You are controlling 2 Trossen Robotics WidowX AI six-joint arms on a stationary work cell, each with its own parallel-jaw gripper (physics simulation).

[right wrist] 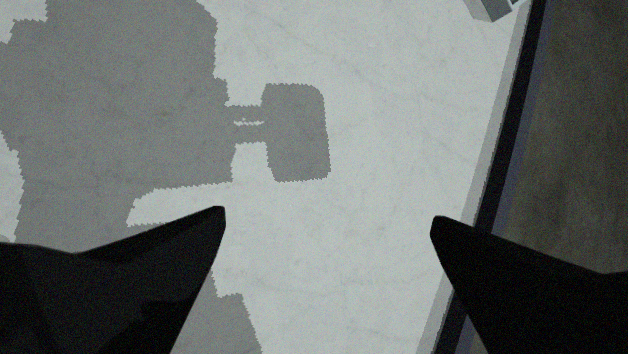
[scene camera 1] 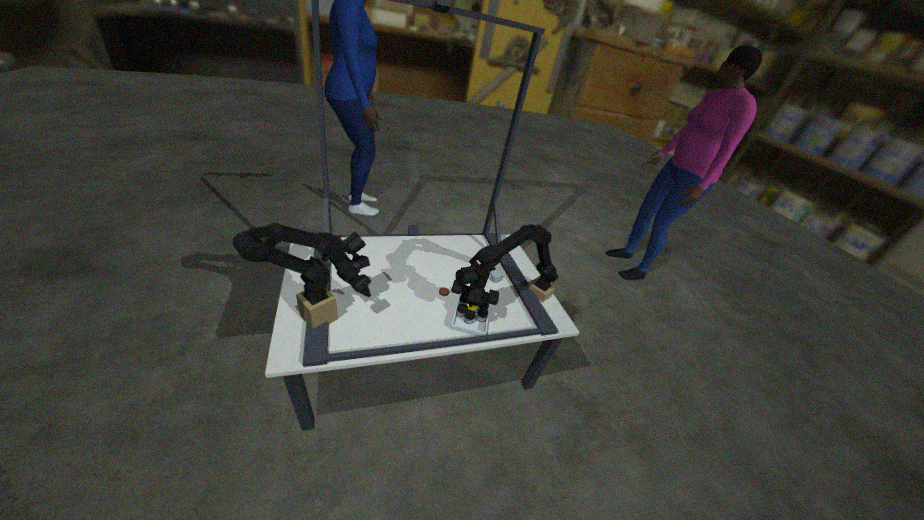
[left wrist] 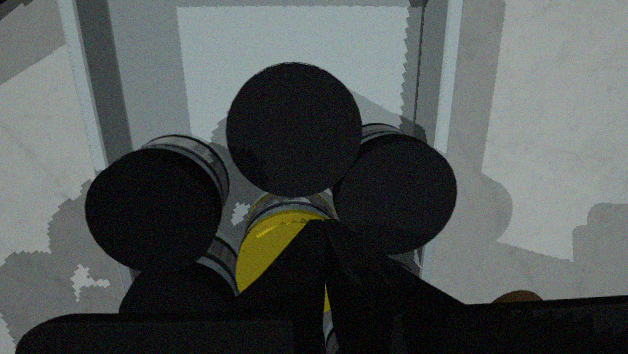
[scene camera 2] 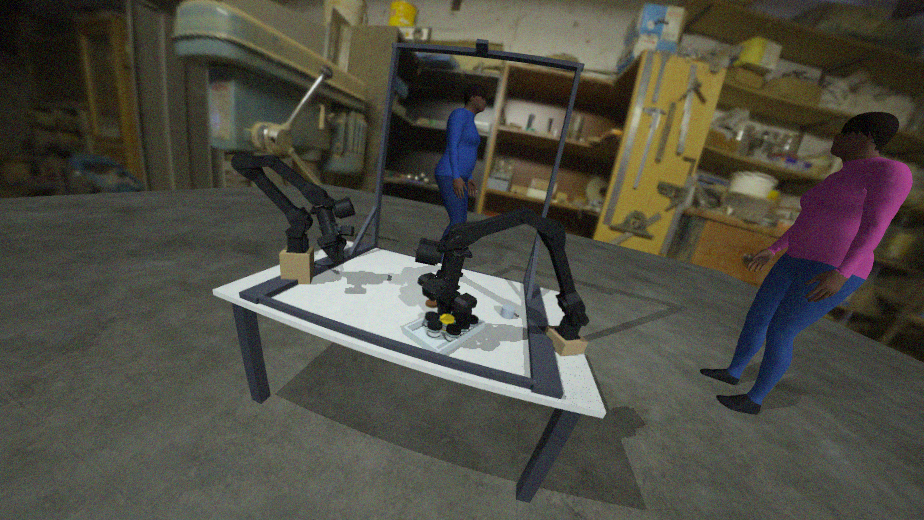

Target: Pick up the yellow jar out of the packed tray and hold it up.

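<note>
The yellow-lidded jar stands among several black-lidded jars in the pale tray. My left gripper is shut with nothing between its fingers. Its tips are over the yellow lid in the left wrist view and hide part of it; whether they touch it I cannot tell. My right gripper is open and empty above the white table top, away from the jars. A corner of the tray shows at the top of the right wrist view.
A brown disc lies beside the tray. A small grey-blue cup stands near the left arm's base. Dark frame bars edge the table. A person in blue and one in pink stand beyond it.
</note>
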